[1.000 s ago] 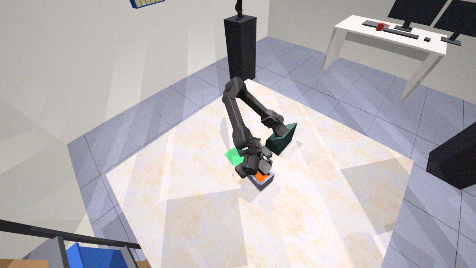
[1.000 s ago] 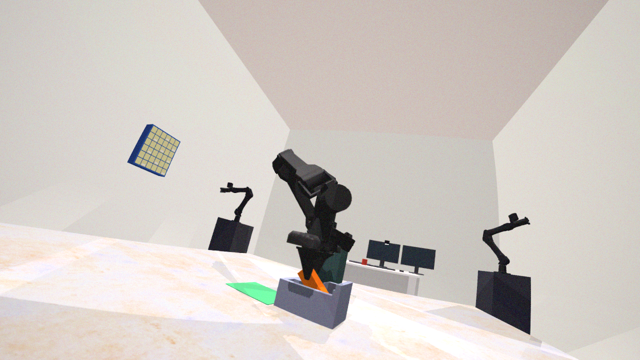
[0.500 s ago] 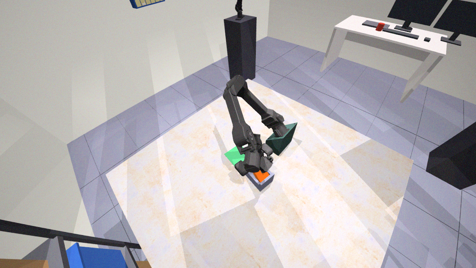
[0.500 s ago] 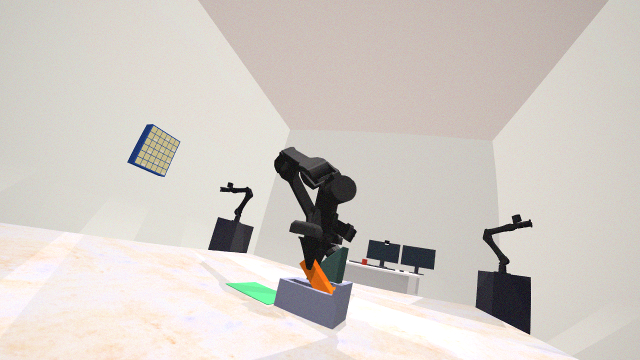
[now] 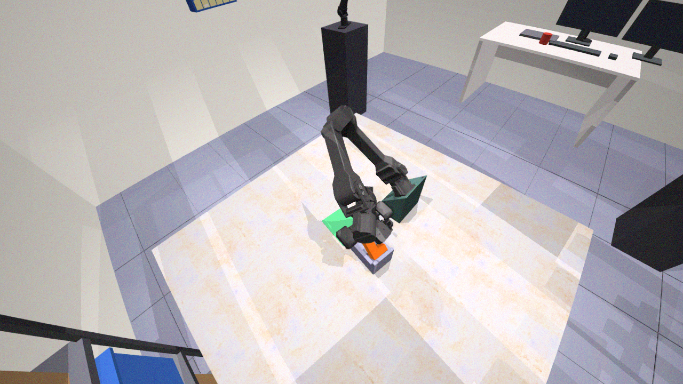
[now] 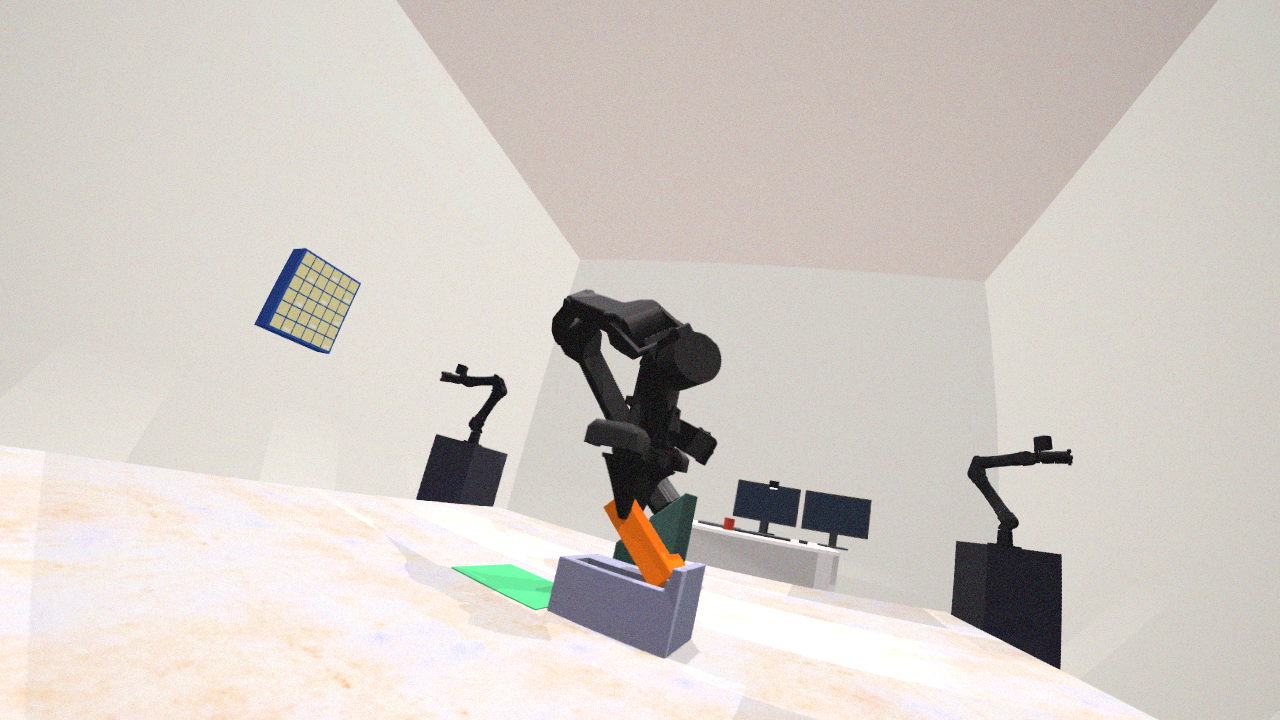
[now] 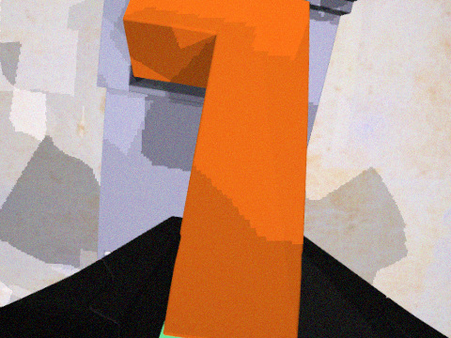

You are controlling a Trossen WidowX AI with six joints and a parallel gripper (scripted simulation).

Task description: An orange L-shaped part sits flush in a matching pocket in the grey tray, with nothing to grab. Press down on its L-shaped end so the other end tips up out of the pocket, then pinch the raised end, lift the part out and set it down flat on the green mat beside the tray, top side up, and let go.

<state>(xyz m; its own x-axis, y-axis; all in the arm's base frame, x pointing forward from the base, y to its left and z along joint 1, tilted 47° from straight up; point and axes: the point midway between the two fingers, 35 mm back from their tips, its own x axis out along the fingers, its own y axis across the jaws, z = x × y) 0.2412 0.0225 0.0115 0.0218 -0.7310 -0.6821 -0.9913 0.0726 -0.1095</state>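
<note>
Right now the green mat is 3 cm behind my gripper tip, 14 cm to the right of it and 14 cm below it. Also, from my gripper tip: orange L-shaped part 1 cm behind, 3 cm to the left, 3 cm below.
</note>
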